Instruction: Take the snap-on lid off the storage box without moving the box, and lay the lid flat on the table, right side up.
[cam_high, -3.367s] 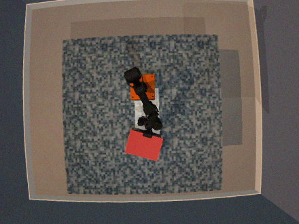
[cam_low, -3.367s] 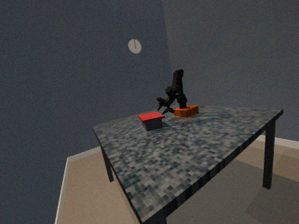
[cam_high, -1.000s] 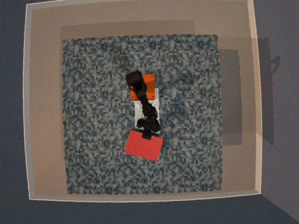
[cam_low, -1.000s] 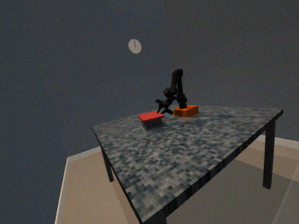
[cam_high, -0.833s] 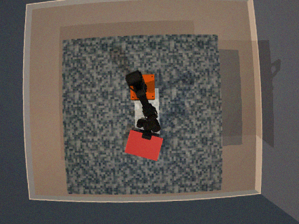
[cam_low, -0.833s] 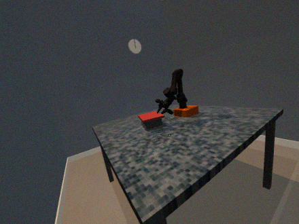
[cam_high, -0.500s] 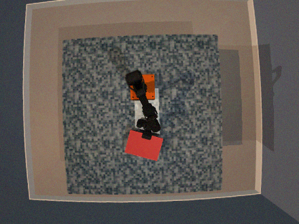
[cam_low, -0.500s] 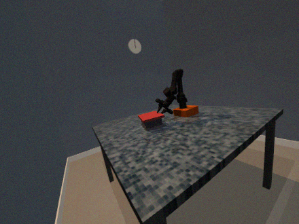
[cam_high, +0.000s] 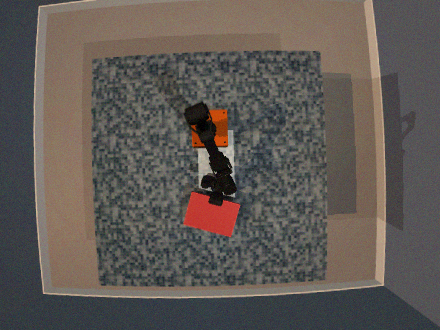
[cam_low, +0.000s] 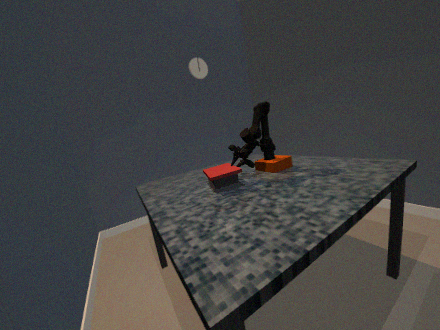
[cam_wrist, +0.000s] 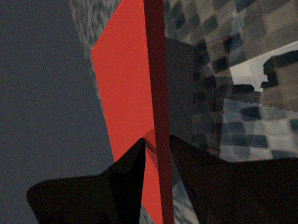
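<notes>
Now: the lid 80 mm ahead of my gripper tip and 10 mm to the right of it. The rest, counted from my gripper tip: storage box 80 mm ahead, 50 mm below, 10 mm to the right.
</notes>
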